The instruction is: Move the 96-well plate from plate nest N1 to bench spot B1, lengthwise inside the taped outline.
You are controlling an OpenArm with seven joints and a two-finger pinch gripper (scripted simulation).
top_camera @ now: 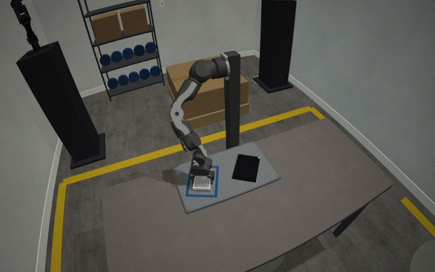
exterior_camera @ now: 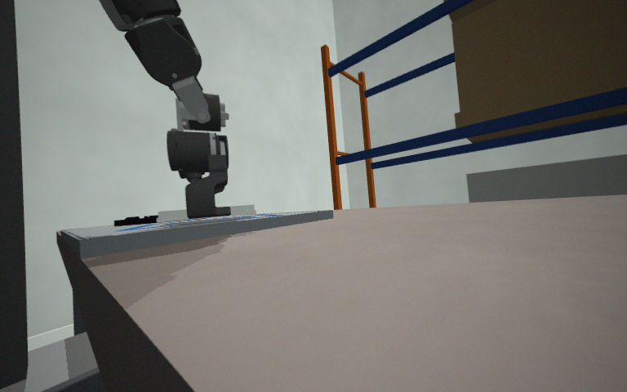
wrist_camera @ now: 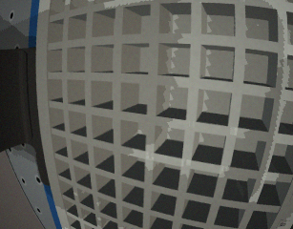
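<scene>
Right now the white 96-well plate is right at my hand. The rest, counted from my hand: black plate nest N1: 23 cm to the left, 2 cm ahead.
</scene>
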